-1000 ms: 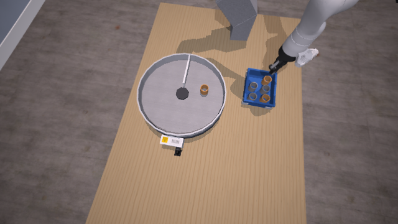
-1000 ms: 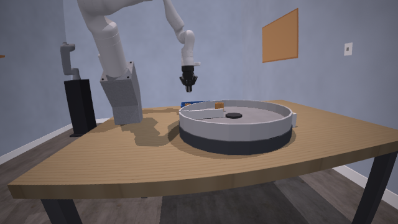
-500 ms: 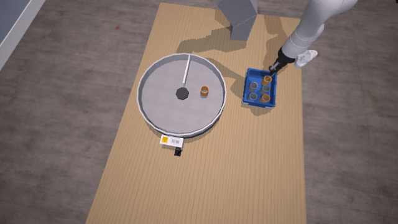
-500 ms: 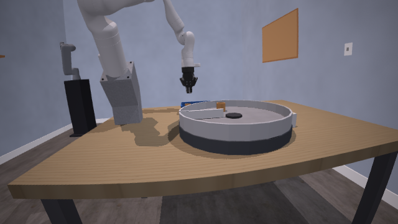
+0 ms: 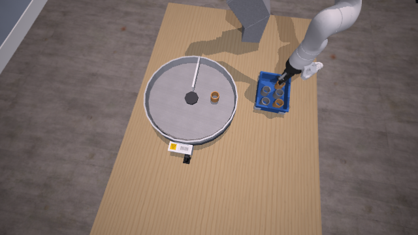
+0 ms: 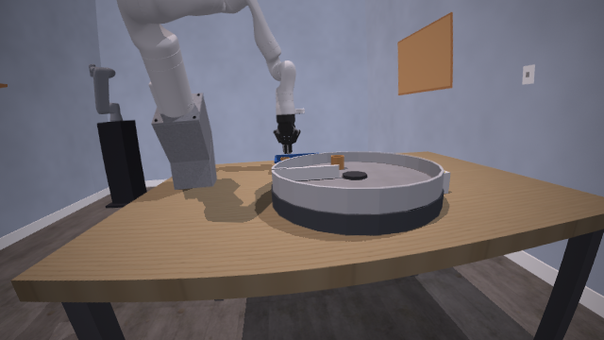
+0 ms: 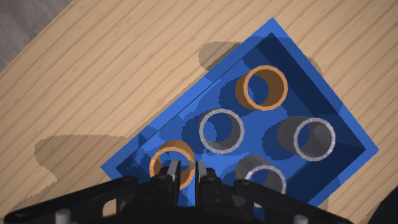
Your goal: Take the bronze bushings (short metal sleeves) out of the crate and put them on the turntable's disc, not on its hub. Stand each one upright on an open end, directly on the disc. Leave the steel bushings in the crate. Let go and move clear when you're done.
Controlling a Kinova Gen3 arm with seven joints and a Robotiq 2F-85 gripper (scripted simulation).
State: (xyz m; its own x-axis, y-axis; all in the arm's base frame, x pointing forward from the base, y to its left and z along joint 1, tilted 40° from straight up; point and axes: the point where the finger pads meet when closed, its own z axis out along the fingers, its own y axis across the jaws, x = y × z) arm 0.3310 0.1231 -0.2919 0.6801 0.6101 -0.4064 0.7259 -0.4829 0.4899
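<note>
The blue crate lies 6 cm below my hand, 4 cm ahead of it and 2 cm to the right of it. Also, from my hand: turntable disc (40 cm to the right, 16 cm ahead, 3 cm below).
</note>
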